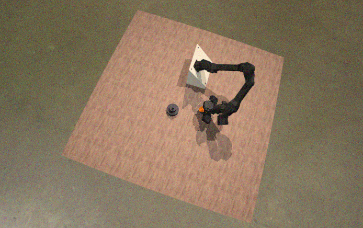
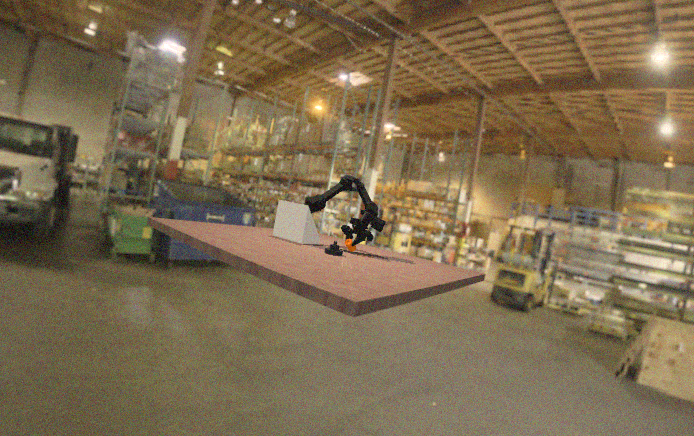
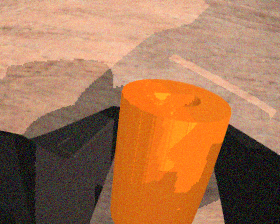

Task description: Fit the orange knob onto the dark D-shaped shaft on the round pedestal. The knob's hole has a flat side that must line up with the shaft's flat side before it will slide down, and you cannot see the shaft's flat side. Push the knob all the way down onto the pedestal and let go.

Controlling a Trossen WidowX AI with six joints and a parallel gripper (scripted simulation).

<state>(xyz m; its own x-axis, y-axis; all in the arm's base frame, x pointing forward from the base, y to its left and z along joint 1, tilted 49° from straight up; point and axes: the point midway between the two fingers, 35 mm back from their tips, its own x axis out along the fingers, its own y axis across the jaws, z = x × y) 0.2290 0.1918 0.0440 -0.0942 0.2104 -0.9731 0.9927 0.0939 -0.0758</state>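
The orange knob lies 20 mm to the left of my gripper tip. Round my gripper tip: dark D-shaped shaft (190 mm to the right, 70 mm ahead).
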